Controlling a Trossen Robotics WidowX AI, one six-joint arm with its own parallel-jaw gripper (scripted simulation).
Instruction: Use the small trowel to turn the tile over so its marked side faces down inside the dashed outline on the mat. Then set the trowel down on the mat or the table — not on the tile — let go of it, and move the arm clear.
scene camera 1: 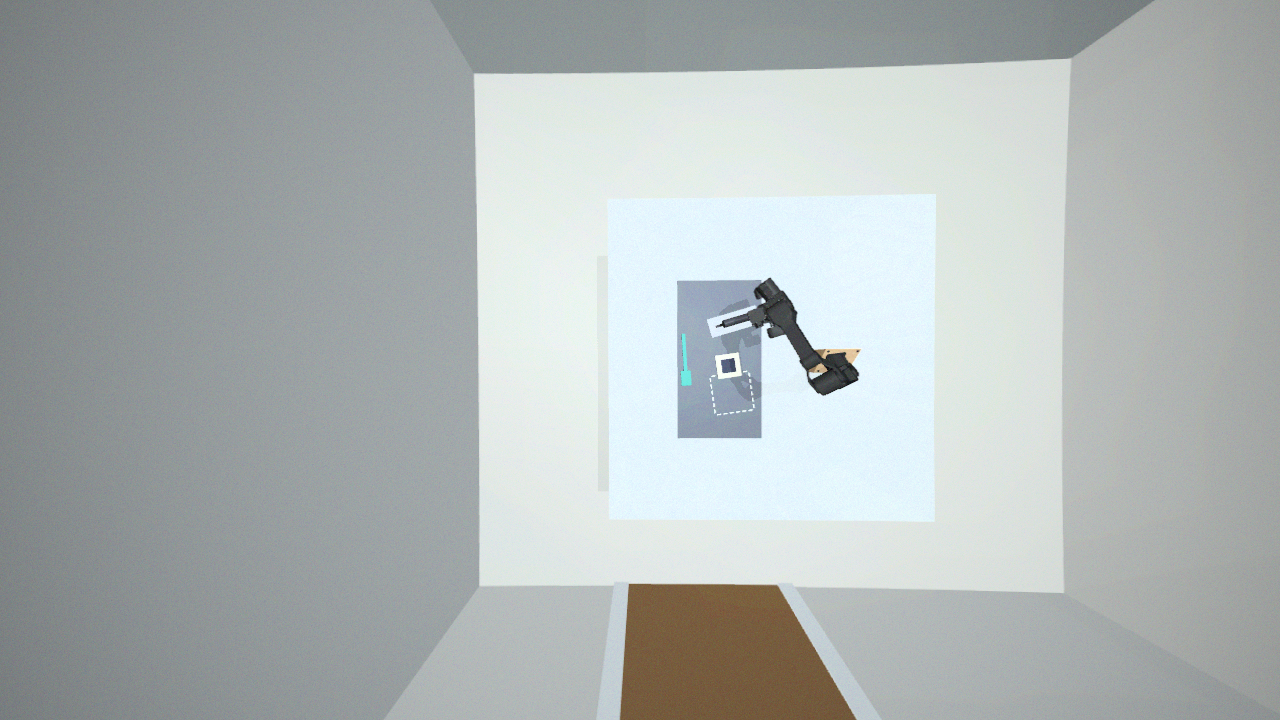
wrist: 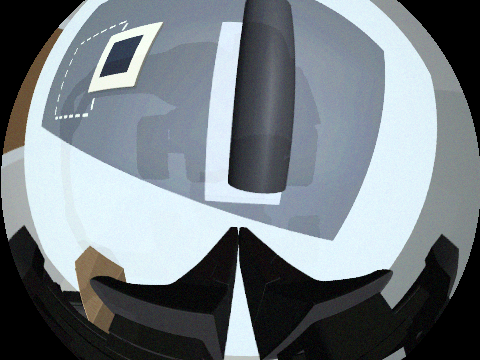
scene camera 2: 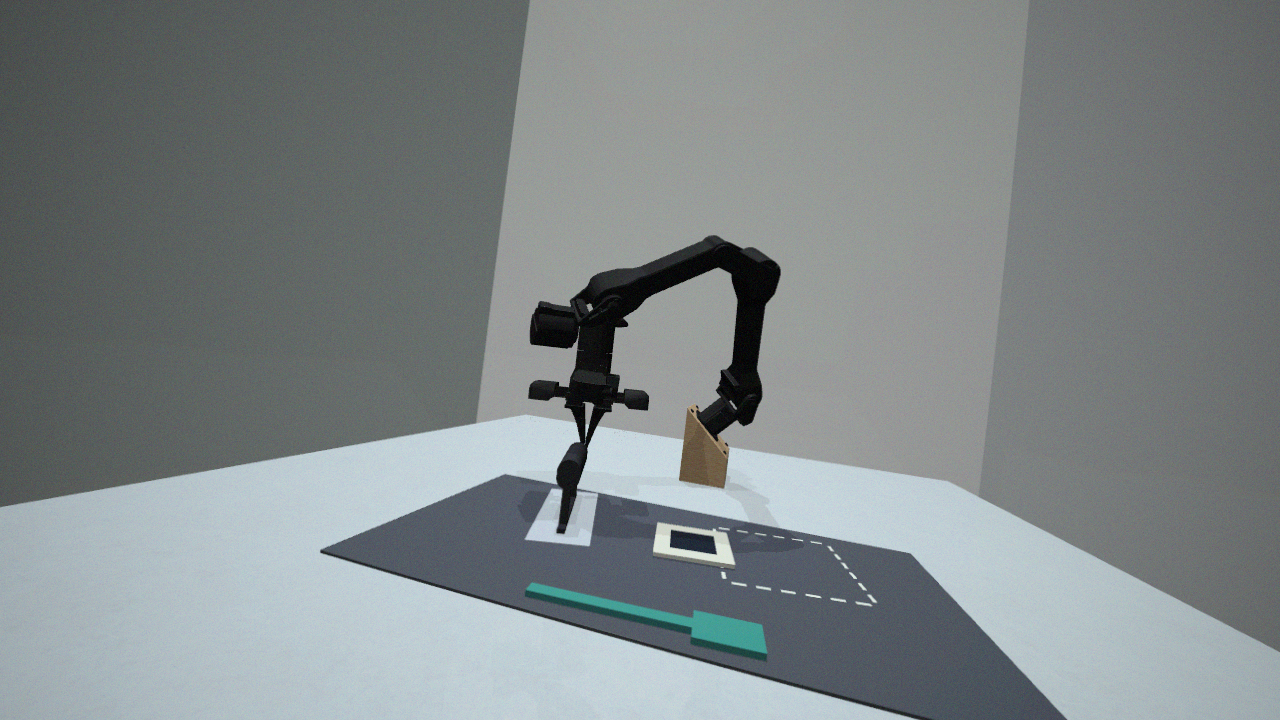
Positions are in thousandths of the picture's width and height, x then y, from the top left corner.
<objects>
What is my gripper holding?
Nothing.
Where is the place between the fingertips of my gripper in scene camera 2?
457, 623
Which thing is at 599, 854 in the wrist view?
My gripper.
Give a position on a teal trowel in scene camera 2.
553, 876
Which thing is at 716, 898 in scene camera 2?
A dark mat.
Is my gripper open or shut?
Shut.
</objects>
